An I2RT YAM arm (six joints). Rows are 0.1 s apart.
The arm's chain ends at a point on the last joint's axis. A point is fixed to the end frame.
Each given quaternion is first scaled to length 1.
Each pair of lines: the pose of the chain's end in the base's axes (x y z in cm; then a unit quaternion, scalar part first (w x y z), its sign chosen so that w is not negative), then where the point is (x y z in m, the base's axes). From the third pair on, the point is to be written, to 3 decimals.
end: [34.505 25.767 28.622 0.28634 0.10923 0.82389 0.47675]
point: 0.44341 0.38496 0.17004
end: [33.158 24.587 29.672 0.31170 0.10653 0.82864 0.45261]
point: 0.43820 0.36378 0.17796
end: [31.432 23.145 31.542 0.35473 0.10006 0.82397 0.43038]
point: 0.435 0.339 0.200
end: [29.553 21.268 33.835 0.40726 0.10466 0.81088 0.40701]
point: 0.433 0.307 0.231
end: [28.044 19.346 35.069 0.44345 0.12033 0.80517 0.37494]
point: 0.430 0.272 0.246
